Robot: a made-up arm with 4 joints. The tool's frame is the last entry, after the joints. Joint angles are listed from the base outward. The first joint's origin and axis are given. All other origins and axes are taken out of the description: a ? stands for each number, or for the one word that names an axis. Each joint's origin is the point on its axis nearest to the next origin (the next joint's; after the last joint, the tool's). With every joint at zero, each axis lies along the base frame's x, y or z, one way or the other. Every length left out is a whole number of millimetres.
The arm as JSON. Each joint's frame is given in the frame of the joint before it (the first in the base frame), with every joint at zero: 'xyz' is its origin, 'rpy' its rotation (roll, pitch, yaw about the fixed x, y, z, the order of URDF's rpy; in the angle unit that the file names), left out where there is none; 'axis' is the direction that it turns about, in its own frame. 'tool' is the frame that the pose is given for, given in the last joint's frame.
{
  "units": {
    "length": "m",
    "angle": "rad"
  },
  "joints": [
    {
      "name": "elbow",
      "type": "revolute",
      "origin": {
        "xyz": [
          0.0,
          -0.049,
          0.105
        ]
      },
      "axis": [
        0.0,
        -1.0,
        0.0
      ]
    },
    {
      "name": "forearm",
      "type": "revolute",
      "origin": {
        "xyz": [
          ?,
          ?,
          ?
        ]
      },
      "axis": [
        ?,
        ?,
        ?
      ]
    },
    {
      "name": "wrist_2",
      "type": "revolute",
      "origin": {
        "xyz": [
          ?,
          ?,
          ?
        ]
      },
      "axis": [
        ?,
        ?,
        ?
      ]
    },
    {
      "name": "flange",
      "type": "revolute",
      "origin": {
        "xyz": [
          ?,
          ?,
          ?
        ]
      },
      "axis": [
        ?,
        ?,
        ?
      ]
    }
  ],
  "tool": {
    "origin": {
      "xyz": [
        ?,
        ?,
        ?
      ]
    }
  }
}
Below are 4 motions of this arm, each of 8 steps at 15 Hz.
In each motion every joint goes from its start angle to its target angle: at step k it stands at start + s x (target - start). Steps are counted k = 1, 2, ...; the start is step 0. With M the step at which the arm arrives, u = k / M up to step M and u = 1 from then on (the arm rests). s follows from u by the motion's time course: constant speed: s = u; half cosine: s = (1 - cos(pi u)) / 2; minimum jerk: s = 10 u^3 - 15 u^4 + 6 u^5.
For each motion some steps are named. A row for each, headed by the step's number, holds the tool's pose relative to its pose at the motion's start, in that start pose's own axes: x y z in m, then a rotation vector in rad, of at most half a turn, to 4 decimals.
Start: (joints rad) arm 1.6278 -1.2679 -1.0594 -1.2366
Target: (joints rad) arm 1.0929 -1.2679 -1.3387 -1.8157
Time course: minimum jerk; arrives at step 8
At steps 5, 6, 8:
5: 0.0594 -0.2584 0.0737 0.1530 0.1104 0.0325
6: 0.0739 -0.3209 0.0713 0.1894 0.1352 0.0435
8: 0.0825 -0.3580 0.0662 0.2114 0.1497 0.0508

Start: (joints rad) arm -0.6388 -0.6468 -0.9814 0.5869
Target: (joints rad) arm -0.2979 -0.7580 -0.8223 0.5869
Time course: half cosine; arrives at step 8
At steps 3, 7, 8:
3: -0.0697 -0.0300 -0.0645 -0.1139 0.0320 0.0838
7: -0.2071 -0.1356 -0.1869 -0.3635 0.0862 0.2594
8: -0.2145 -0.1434 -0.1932 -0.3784 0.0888 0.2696

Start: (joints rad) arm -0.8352 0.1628 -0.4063 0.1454
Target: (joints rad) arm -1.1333 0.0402 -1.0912 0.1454
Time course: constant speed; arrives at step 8
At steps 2, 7, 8:
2: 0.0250 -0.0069 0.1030 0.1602 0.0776 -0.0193
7: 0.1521 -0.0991 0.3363 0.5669 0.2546 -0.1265
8: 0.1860 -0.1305 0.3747 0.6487 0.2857 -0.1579

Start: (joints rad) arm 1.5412 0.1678 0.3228 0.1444
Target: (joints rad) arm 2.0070 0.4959 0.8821 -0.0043
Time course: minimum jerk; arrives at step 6
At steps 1, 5, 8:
1: 0.0076 0.0019 -0.0123 -0.0223 -0.0138 -0.0145
5: 0.2754 -0.0832 -0.2283 -0.5223 -0.2187 -0.4875
8: 0.2854 -0.0910 -0.2324 -0.5377 -0.2201 -0.5079

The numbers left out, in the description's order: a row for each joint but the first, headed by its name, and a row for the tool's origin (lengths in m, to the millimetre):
forearm: xyz 0.166 0.0 0.194, axis 0.0 0.0 -1.0
wrist_2: xyz -0.215 0.112 0.0, axis -1.0 0.0 0.0
flange: xyz 0.0 0.311 -0.077, axis 1.0 0.0 0.0
tool: xyz 0.0 0.326 0.097

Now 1 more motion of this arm.
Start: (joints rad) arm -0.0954 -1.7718 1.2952 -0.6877
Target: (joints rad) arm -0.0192 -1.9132 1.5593 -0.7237
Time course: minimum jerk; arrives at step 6
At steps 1, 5, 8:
1: -0.0006 0.0029 -0.0085 -0.0133 -0.0048 -0.0015
5: 0.0088 0.0399 -0.2380 -0.3599 -0.1267 -0.0557
8: 0.0101 0.0398 -0.2469 -0.3731 -0.1312 -0.0583

